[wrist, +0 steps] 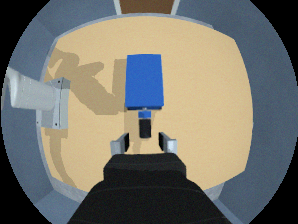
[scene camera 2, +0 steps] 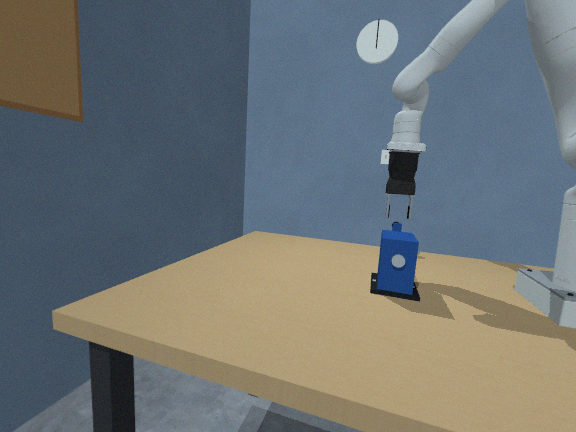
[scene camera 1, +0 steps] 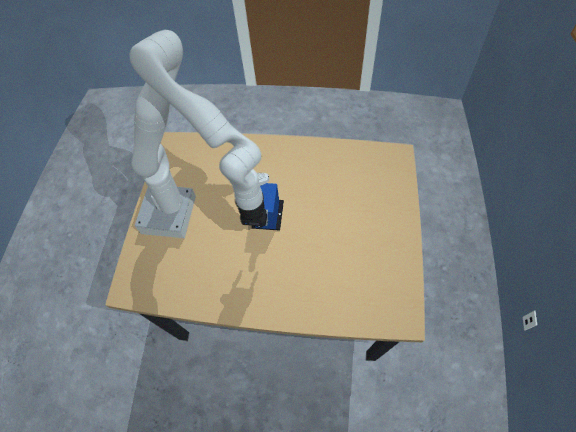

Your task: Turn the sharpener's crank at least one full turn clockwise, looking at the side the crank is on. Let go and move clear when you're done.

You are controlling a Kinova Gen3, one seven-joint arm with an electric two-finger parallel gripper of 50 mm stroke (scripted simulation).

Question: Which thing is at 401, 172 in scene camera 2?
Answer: The gripper.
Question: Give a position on a blue sharpener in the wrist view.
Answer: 144, 82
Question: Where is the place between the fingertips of the gripper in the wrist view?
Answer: At 143, 139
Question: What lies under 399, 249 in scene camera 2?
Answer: A blue sharpener.
